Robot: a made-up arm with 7 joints.
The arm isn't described. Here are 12 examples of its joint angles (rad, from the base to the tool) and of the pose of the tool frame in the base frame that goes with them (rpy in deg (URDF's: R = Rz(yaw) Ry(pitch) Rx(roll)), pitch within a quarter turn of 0, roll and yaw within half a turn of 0; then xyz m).
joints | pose
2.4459 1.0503 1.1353 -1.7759 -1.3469 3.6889 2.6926 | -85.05 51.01 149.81 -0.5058 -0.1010 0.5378
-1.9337 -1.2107 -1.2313 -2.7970 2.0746 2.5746 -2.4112 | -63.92 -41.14 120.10 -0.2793 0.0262 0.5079
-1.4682 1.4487 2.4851 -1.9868 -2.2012 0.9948 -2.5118 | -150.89 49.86 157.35 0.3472 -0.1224 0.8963
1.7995 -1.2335 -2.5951 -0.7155 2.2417 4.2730 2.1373 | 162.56 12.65 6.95 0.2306 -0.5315 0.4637
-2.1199 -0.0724 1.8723 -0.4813 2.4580 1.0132 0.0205 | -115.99 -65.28 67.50 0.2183 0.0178 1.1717
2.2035 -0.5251 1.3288 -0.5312 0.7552 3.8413 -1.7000 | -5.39 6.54 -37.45 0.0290 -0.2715 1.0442
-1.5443 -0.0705 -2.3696 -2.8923 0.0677 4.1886 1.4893 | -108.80 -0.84 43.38 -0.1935 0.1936 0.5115
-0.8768 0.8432 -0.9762 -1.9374 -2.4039 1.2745 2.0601 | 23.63 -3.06 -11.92 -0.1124 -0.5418 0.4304
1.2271 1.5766 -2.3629 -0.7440 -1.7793 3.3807 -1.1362 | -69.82 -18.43 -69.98 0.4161 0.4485 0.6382
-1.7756 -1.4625 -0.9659 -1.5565 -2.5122 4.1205 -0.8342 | 24.87 44.36 -82.56 -0.2339 0.3538 0.7632
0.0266 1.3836 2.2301 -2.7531 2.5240 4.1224 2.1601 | 156.54 -33.18 -137.00 0.0009 0.2067 0.6280
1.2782 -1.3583 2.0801 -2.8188 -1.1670 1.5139 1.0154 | 14.27 9.95 150.11 -0.2330 0.1315 0.3356
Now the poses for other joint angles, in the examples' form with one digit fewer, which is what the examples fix.
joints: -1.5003 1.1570 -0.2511 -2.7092 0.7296 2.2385 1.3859
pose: 103.0 -26.2 142.3 -0.110 -0.111 0.164
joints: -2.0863 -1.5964 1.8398 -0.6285 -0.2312 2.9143 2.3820
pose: -104.0 -46.5 -67.7 0.481 0.477 0.409
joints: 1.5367 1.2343 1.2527 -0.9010 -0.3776 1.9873 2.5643
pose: 149.2 36.7 -31.0 -0.319 0.623 0.600
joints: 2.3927 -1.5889 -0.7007 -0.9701 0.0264 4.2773 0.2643
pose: -111.1 63.8 -157.1 0.505 -0.232 0.689
